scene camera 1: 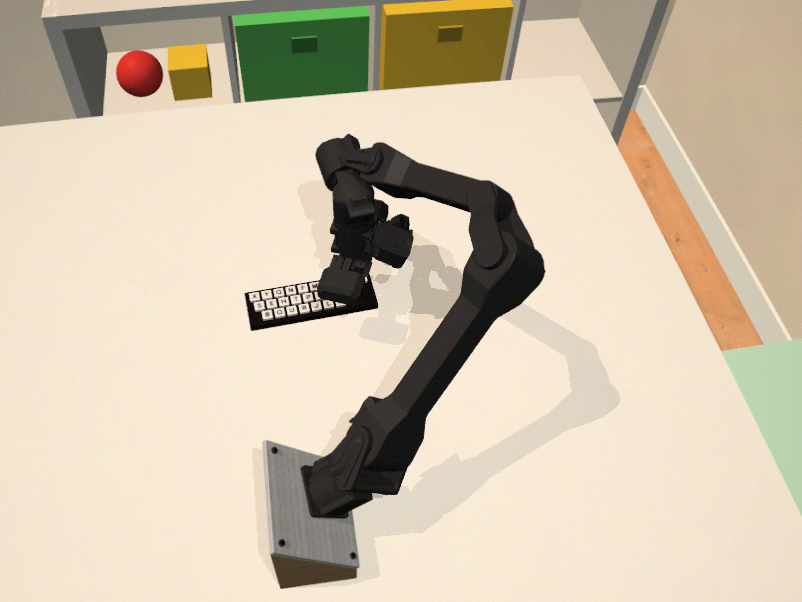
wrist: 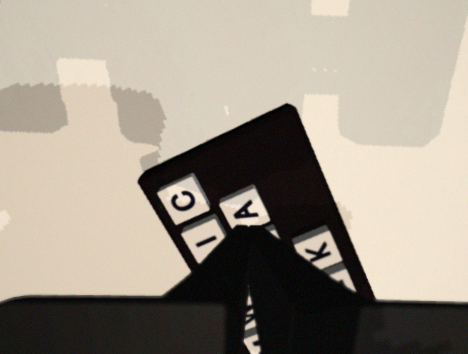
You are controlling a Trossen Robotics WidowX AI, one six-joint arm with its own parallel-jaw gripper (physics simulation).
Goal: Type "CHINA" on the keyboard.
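Places are measured from the arm's base along level axes (x ahead, y left, z up), in millimetres.
Where they show: gripper, fingertip midpoint: (wrist: 247, 237); arm's base, origin of the base link: (scene camera 1: 323, 492).
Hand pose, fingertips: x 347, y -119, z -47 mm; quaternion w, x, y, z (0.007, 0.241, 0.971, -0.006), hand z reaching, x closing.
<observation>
Things, the pixels of their top centre, and the offset from my fingertips.
- black keyboard with white letter keys, middle of its top: (wrist: 313, 347) (scene camera 1: 311, 296) dx +0, dy +70, dz -17 mm
- C key, middle of its top: (wrist: 183, 201) dx +19, dy -16, dz -17 mm
- K key, middle of its top: (wrist: 318, 253) dx -19, dy +27, dz -17 mm
- I key, middle of its top: (wrist: 206, 241) dx +19, dy +3, dz -17 mm
- N key, middle of its top: (scene camera 1: 290, 290) dx +20, dy +99, dz -17 mm
- H key, middle of its top: (scene camera 1: 283, 301) dx +1, dy +113, dz -17 mm
A black keyboard with white letter keys (scene camera 1: 296, 300) (wrist: 280, 150) lies on the table. In the wrist view the C key (wrist: 183, 200), the A key (wrist: 246, 206) and the K key (wrist: 318, 250) show, with the I key (wrist: 205, 241) partly covered. In the scene view the N key (scene camera 1: 290, 290) and the H key (scene camera 1: 282, 301) show towards the left. My gripper (scene camera 1: 355, 285) (wrist: 247, 237) is shut with nothing between the fingers. It is over the keyboard's right part; in the wrist view its tips overlap the A key's lower edge. Its tips are hidden in the scene view, and any key contact cannot be told.
The arm's base (scene camera 1: 304, 531) stands near the table's front. At the back, a shelf holds a red ball (scene camera 1: 139, 73), a yellow block (scene camera 1: 190, 81), a green bin (scene camera 1: 304, 68) and a yellow bin (scene camera 1: 446, 61). Arm shadows fall on the table around the keyboard.
</observation>
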